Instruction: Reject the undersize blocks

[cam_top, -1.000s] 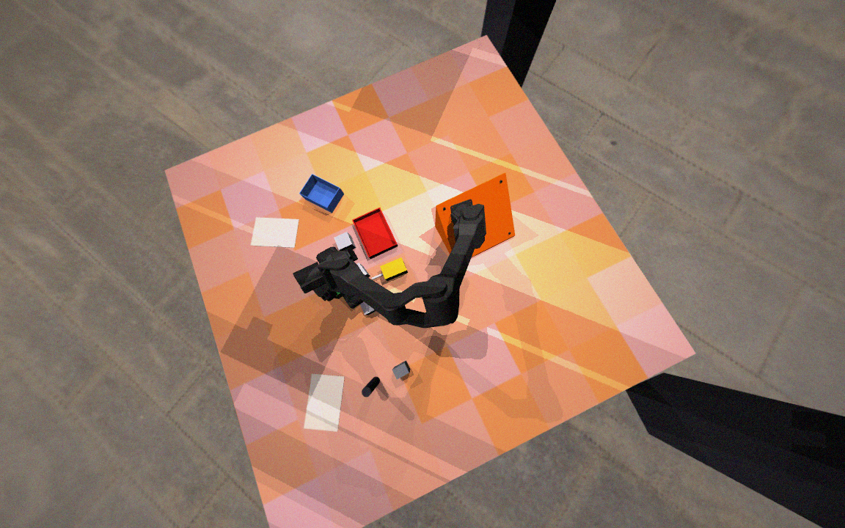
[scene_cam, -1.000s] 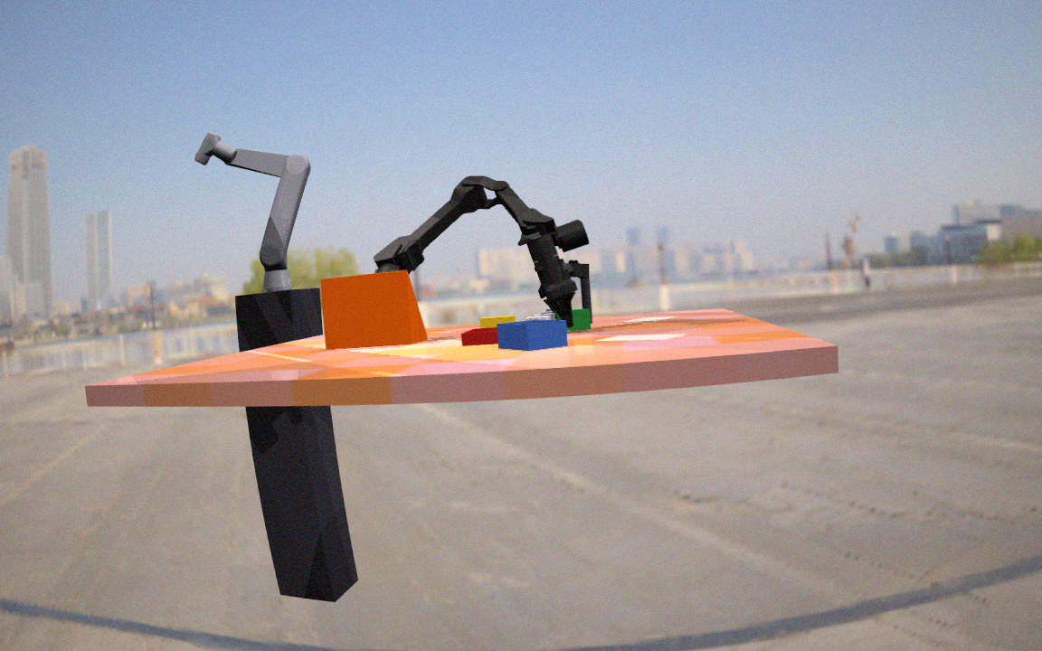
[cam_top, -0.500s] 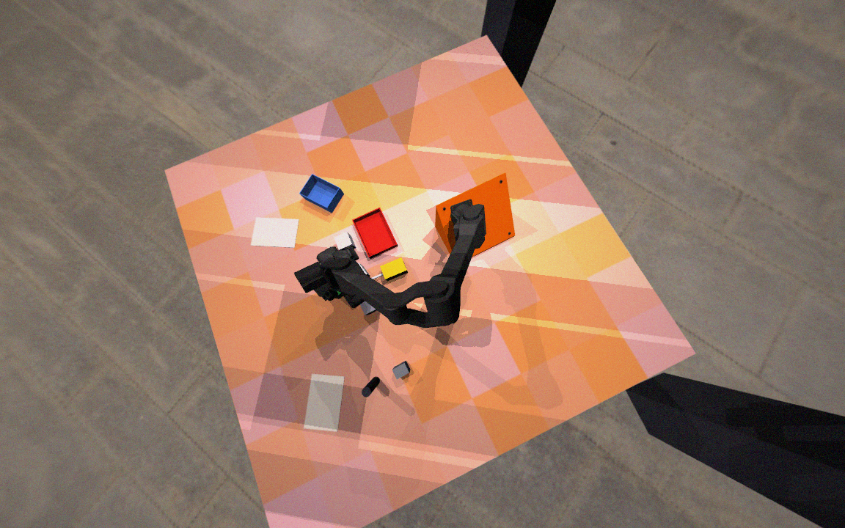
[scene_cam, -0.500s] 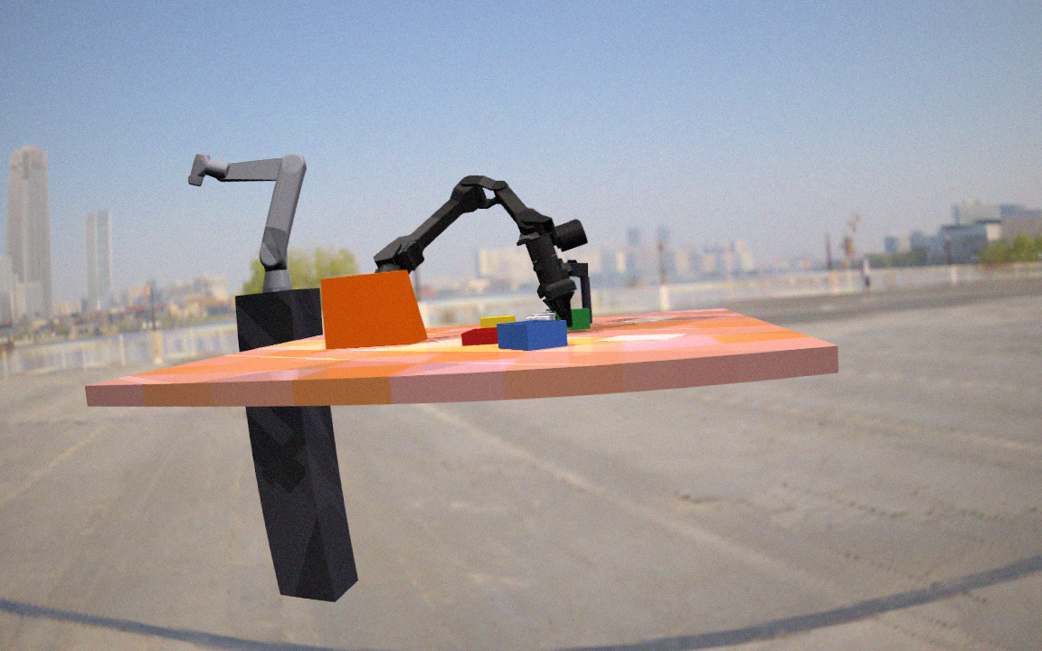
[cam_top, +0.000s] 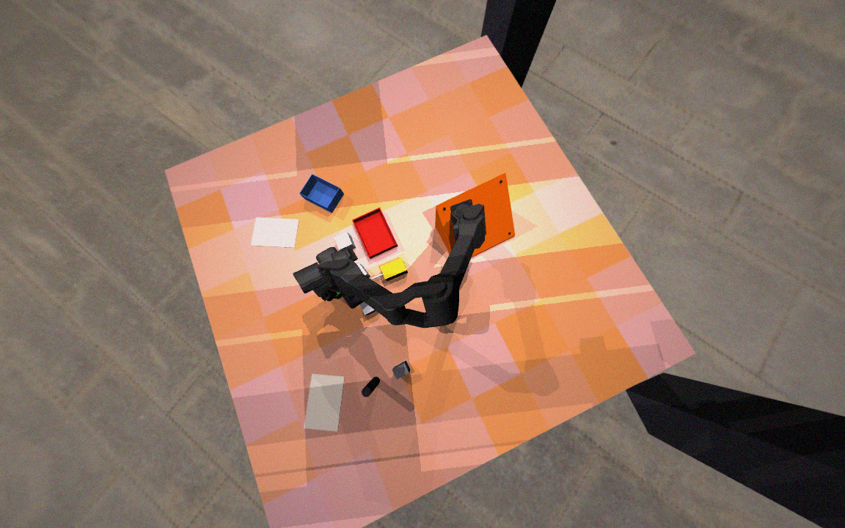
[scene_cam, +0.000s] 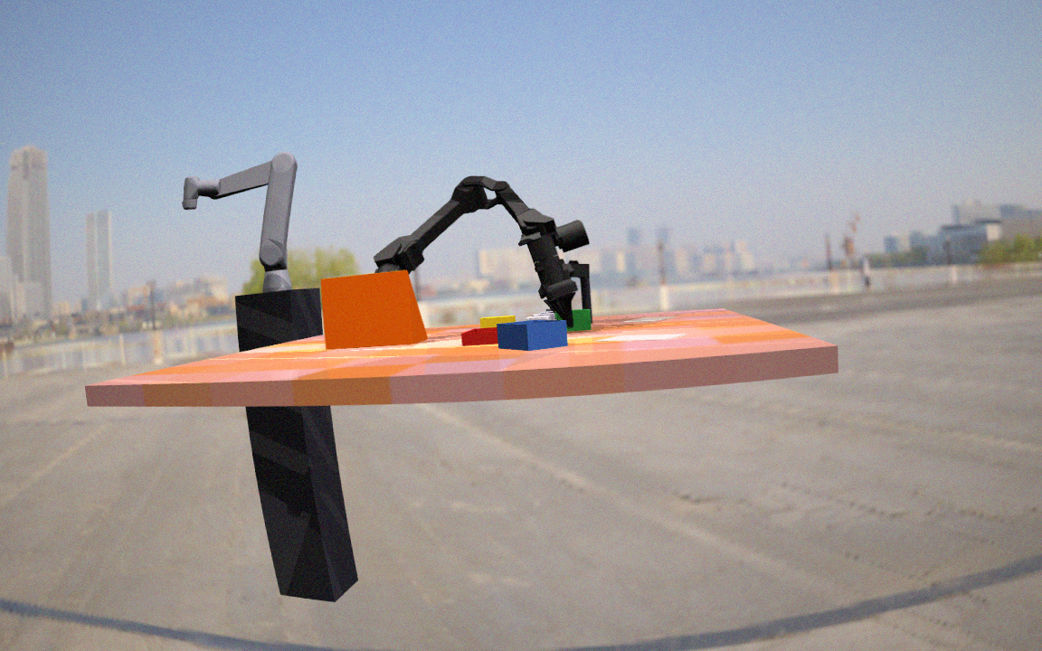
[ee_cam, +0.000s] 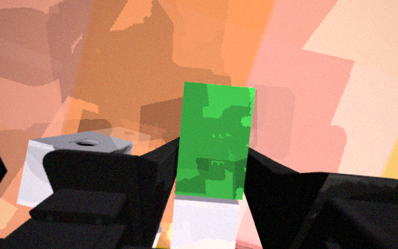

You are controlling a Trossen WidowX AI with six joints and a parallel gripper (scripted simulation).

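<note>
The yellow gauge is 13 cm behind my gripper tip, 2 cm to the left of it and 1 cm above it. Round my gripper tip: green GO gauge 2 cm behind, 1 cm to the right, 1 cm above; then red reject tray 15 cm behind, 13 cm to the right, 1 cm below; then small dark cube 30 cm to the left, 8 cm behind, 1 cm above.
</note>
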